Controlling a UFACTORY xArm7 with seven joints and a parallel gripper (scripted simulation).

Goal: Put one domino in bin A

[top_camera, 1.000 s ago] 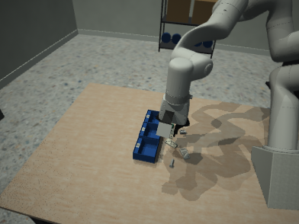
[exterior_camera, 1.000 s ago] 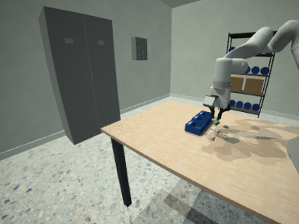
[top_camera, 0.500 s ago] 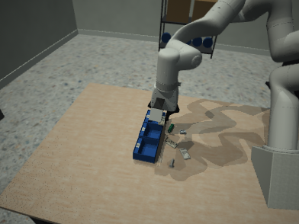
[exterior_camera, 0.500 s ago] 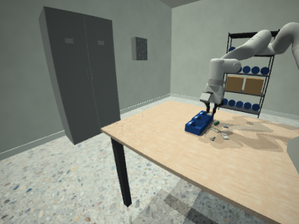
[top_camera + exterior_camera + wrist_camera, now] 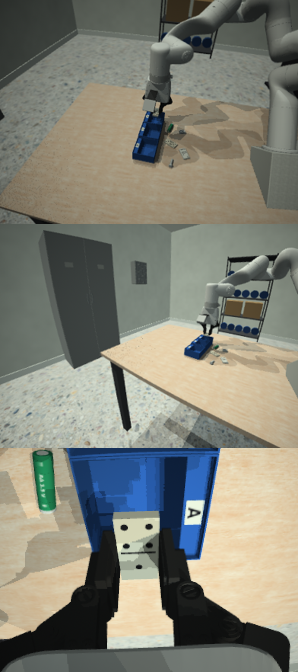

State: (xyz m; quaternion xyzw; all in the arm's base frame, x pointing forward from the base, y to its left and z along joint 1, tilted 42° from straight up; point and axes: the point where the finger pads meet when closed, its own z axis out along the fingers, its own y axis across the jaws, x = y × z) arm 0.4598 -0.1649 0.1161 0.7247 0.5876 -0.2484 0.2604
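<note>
The green battery is 70 mm behind my hand, 30 mm to the left of it and 80 mm below it. From my hand the other things lie so: grey bolt: 60 mm behind, 220 mm to the left, 80 mm below; blue bin: 20 mm ahead, 90 mm to the left, 60 mm below; white domino: 20 mm below.
</note>
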